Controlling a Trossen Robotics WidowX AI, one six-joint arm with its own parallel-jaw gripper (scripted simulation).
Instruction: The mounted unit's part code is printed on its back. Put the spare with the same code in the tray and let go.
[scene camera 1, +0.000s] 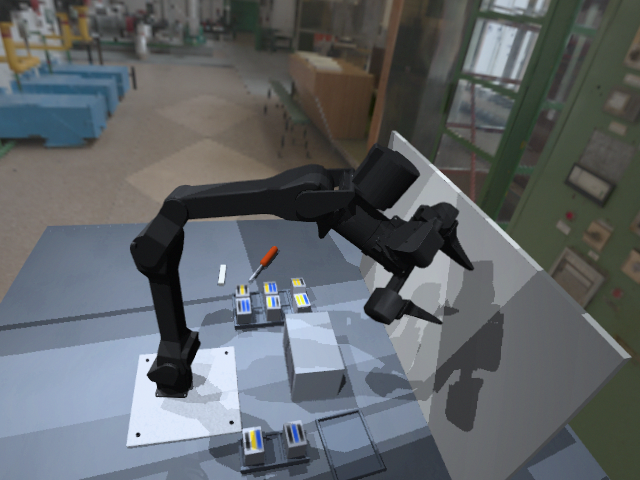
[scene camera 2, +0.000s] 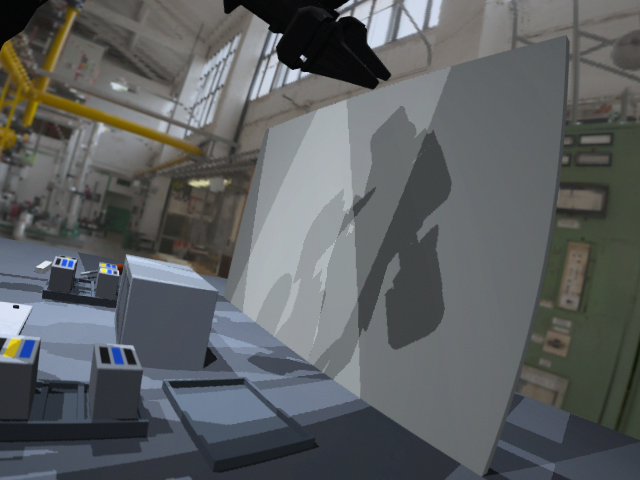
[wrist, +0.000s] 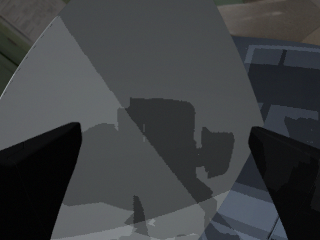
The gripper (scene camera 2: 383, 81) is open and holds nothing. Further things: a grey box (scene camera 1: 315, 368) and a grey panel (scene camera 2: 398, 240).
The gripper shows as well in scene camera 1 (scene camera 1: 456, 296) and in the wrist view (wrist: 169, 133). The grey panel shows as well in scene camera 1 (scene camera 1: 516, 358) and in the wrist view (wrist: 165, 105).
